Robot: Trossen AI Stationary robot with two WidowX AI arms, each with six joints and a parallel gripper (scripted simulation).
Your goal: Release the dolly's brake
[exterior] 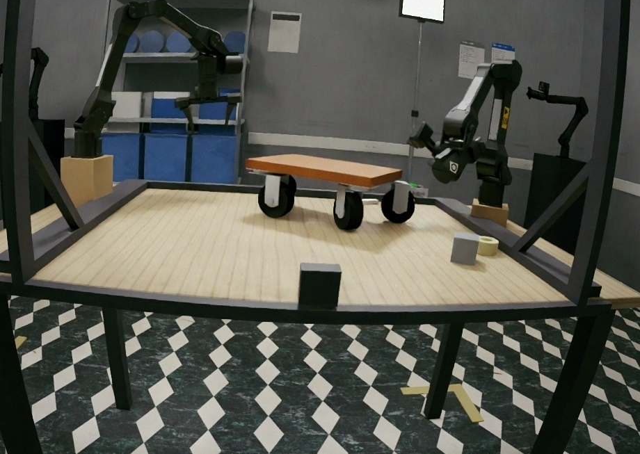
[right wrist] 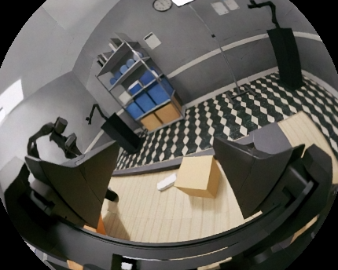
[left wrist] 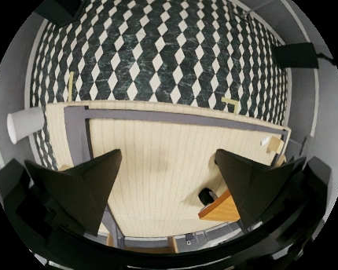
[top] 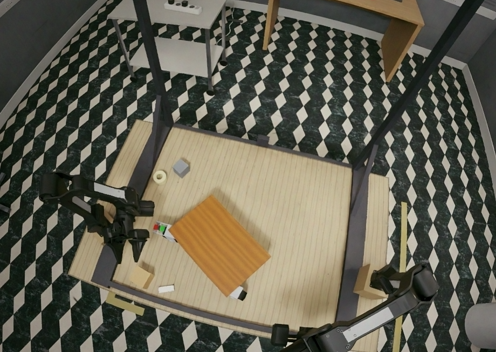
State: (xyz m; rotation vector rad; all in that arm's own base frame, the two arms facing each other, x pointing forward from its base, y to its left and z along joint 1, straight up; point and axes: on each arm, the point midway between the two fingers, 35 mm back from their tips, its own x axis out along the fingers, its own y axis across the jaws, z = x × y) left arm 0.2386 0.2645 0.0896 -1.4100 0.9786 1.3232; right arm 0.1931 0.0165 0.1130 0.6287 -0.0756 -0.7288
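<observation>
The brake pedal lies 13 cm behind my right hand, 8 cm below it and 6 cm to the left of it. From my right hand the other things lie so: small white block 16 cm below, 13 cm to the left, 7 cm ahead; then grey cube 40 cm behind, 14 cm below, 5 cm to the left.
</observation>
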